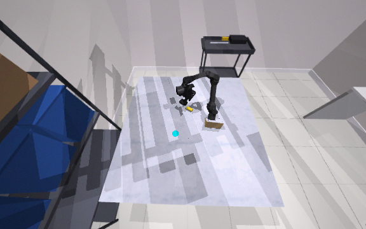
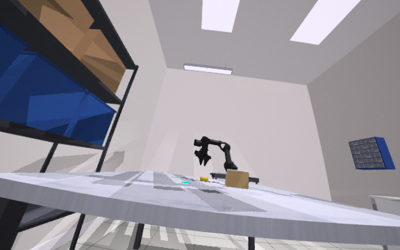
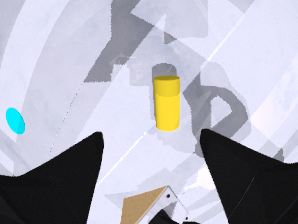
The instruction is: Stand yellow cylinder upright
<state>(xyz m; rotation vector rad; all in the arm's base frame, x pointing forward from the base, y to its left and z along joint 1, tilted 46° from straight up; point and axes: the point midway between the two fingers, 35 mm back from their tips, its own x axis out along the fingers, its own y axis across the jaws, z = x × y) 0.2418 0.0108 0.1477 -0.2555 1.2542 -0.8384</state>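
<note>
Right now the yellow tall cylinder is 11 cm below my gripper tip, 2 cm behind it and 1 cm to the right of it. Round my gripper tip: cyan circle 27 cm to the left, 12 cm below, 6 cm ahead.
</note>
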